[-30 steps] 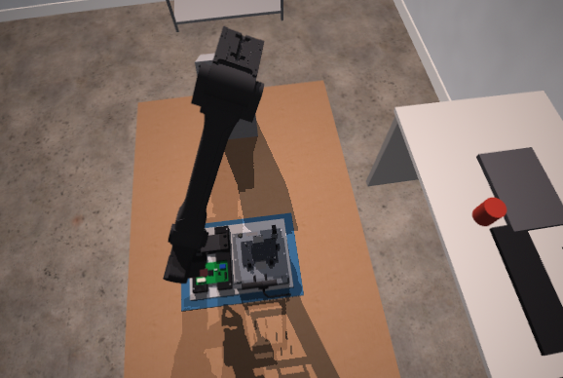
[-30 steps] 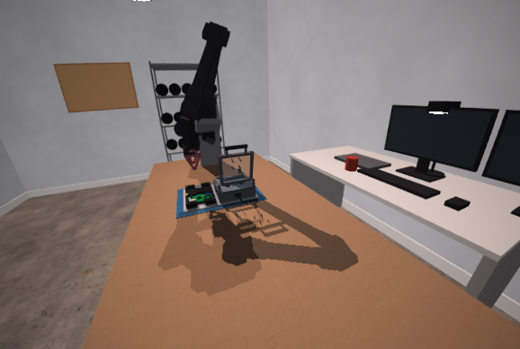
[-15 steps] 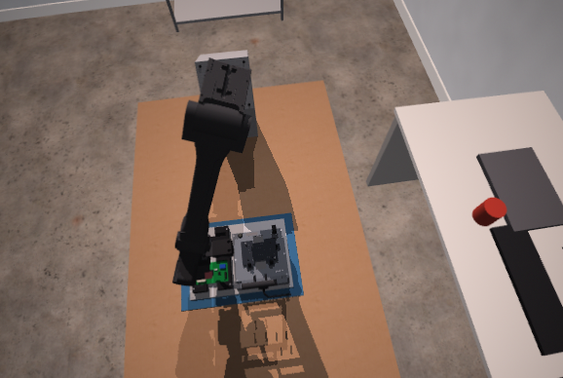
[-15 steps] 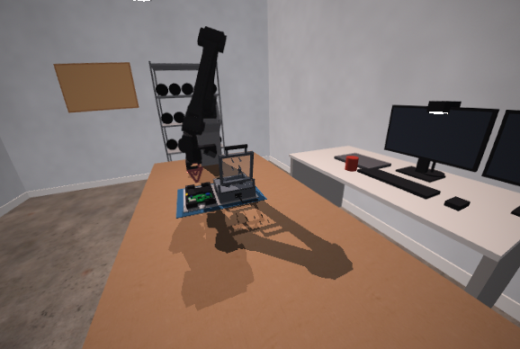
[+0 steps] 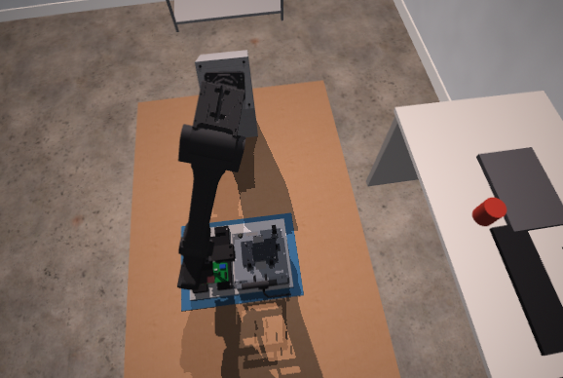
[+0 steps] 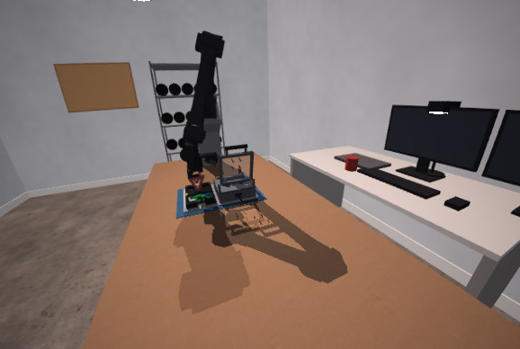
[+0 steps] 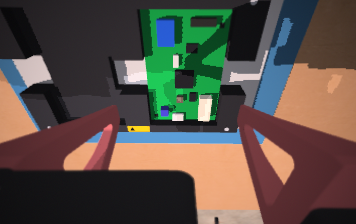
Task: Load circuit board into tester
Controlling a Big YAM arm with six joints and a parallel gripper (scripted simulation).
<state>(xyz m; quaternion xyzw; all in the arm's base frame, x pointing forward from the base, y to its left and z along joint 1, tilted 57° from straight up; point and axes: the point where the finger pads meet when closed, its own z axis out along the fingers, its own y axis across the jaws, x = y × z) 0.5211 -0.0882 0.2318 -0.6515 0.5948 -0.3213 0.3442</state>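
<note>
Right now my hand is 60 mm above the green circuit board. From my hand the other things lie so: clear lid (60 mm ahead, 190 mm to the left, 100 mm above).
</note>
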